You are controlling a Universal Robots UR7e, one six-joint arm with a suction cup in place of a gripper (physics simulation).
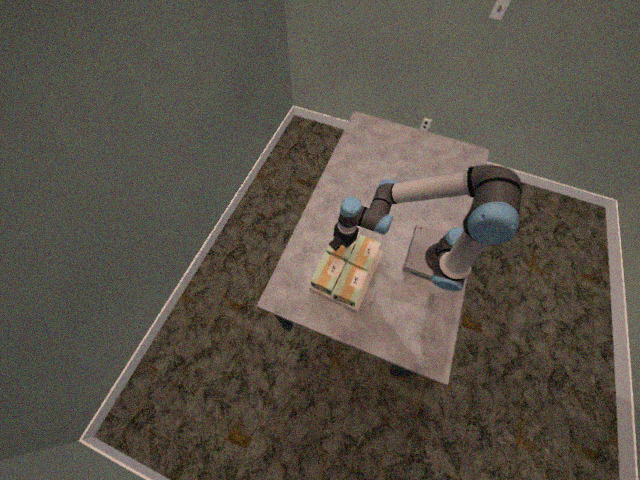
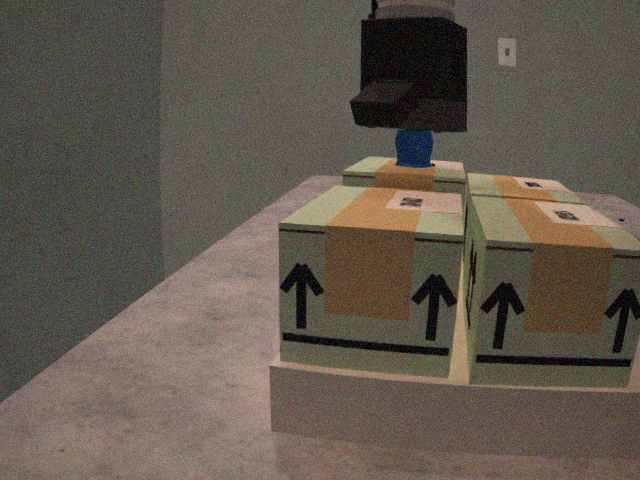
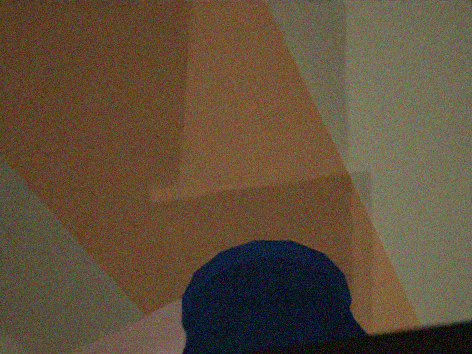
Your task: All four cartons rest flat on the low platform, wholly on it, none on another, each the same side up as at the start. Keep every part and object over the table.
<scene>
suction cup: image 2; image 3
same spot on suction cup: (image 2: 414,148) = (image 3: 217,328)
</scene>
